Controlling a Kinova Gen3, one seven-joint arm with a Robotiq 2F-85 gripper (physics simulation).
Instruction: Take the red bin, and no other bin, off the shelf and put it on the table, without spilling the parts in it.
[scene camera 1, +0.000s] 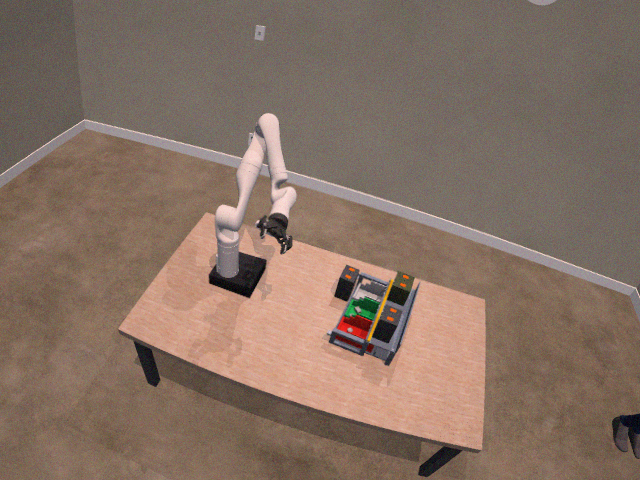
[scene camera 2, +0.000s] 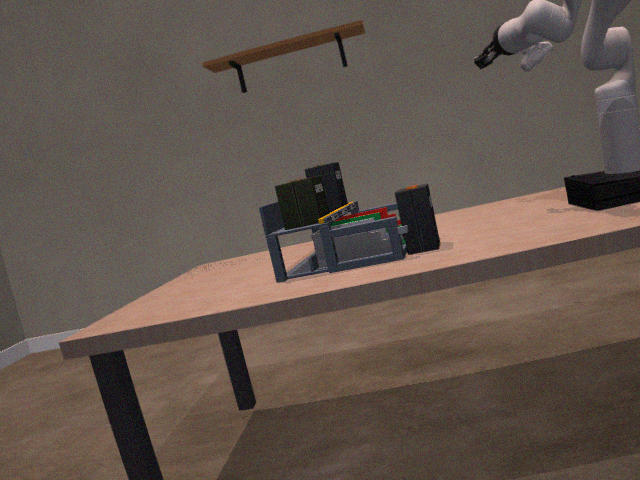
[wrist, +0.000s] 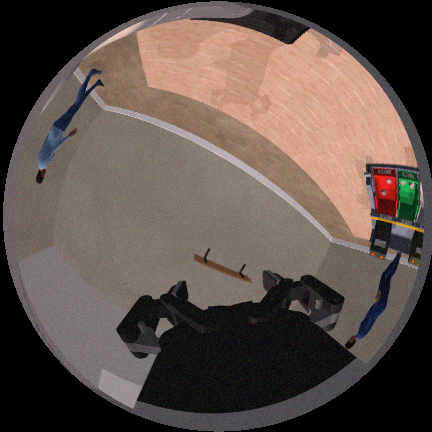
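Where they show: gripper, fingertip midpoint: (scene camera 1: 272, 245) (scene camera 2: 488, 48) (wrist: 224, 284); arm's base, link origin: (scene camera 1: 228, 270) (scene camera 2: 624, 170).
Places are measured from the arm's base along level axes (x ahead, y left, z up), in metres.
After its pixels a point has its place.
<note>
The red bin (scene camera 1: 355, 328) {z -0.049, x 0.602, y -0.044 m} (wrist: 392, 194) {z -0.049, x 0.665, y -0.059 m} sits at one end of the lower front row of the grey shelf (scene camera 1: 406, 328) {z 0.102, x 0.785, y -0.095 m} (scene camera 2: 277, 258) {z -0.007, x 0.807, y 0.197 m}, beside the green bin (scene camera 1: 370, 305) {z -0.007, x 0.636, y 0.072 m} (wrist: 408, 201). Small light parts show inside the red bin. In scene camera 2, its red rim shows above the green one and the rest is hidden. My gripper (scene camera 1: 272, 243) {z 0.365, x 0.228, y -0.145 m} (scene camera 2: 480, 63) (wrist: 224, 284) {z 0.365, x 0.228, y -0.145 m} is open and empty. It hangs high above the table (scene camera 1: 289, 320) {z -0.058, x 0.327, y -0.105 m} near the robot's base, well apart from the shelf and the bins.
A light grey bin (scene camera 1: 373, 290) {z -0.026, x 0.634, y 0.185 m} sits beyond the green one. A dark box (scene camera 1: 346, 283) {z 0.053, x 0.506, y 0.098 m} (scene camera 2: 417, 219) {z 0.010, x 0.510, y 0.190 m} stands before the shelf at that end. Two dark boxes (scene camera 1: 401, 289) {z 0.135, x 0.733, y 0.078 m} (scene camera 1: 387, 325) {z 0.146, x 0.704, y -0.144 m} stand on the shelf's rear level, behind a yellow strip (scene camera 1: 379, 311) {z 0.054, x 0.673, y -0.003 m}. A wooden wall shelf (scene camera 2: 284, 47) hangs beyond.
</note>
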